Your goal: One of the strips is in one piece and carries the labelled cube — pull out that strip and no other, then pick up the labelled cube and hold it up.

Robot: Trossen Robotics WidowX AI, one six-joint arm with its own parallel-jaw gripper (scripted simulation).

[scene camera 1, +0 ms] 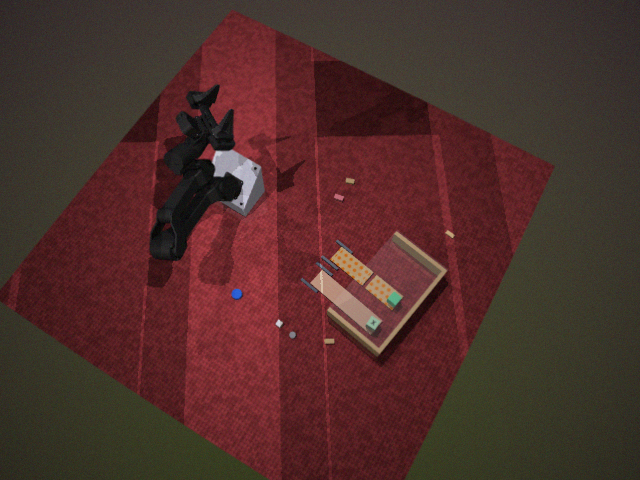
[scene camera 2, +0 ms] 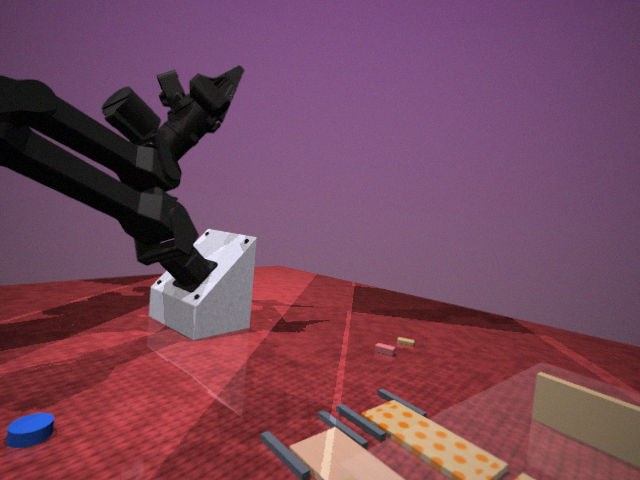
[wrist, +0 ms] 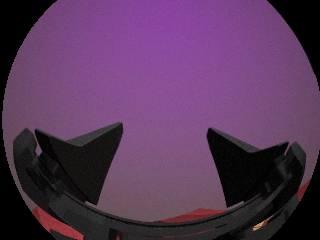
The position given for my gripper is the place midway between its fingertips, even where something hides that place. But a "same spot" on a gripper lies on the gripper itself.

Scene:
my gripper: scene camera 1; scene camera 2 238, 75; wrist
same spot on my gripper: (wrist: 78, 166) = (scene camera 1: 204, 100)

